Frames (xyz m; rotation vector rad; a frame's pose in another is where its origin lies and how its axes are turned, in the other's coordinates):
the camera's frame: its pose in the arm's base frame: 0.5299 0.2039 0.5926 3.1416 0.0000 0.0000
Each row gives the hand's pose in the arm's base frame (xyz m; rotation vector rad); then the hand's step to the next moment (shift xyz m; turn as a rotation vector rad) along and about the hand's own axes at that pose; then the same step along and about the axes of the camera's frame.
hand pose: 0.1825 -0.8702 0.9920 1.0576 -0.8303 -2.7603
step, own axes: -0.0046 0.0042 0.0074 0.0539 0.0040 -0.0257
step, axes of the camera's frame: -0.0017 -0.0010 -0.0095 -0.0251 0.0287 0.0461
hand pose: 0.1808 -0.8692 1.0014 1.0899 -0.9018 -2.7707
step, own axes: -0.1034 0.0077 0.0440 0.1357 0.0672 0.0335
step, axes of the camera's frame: 0.0488 -0.0397 -0.0935 -0.1353 0.0702 0.0284
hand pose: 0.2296 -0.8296 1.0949 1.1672 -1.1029 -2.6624
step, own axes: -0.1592 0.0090 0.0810 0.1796 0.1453 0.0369
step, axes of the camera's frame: 0.0591 -0.0883 -0.1439 -0.1877 0.1395 0.0061
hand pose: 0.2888 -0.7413 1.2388 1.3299 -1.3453 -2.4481
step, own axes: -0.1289 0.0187 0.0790 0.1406 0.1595 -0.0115
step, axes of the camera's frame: 0.0195 -0.0941 -0.1182 -0.1340 0.1646 -0.0174
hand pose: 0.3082 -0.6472 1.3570 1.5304 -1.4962 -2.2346
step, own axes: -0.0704 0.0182 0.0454 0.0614 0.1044 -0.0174
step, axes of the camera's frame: -0.0056 -0.0570 -0.0638 -0.0648 0.0987 -0.0321
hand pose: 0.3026 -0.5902 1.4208 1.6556 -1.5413 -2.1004
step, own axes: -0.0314 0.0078 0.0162 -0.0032 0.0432 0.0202
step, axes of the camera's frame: -0.0028 -0.0246 -0.0264 -0.0354 0.0067 -0.0314
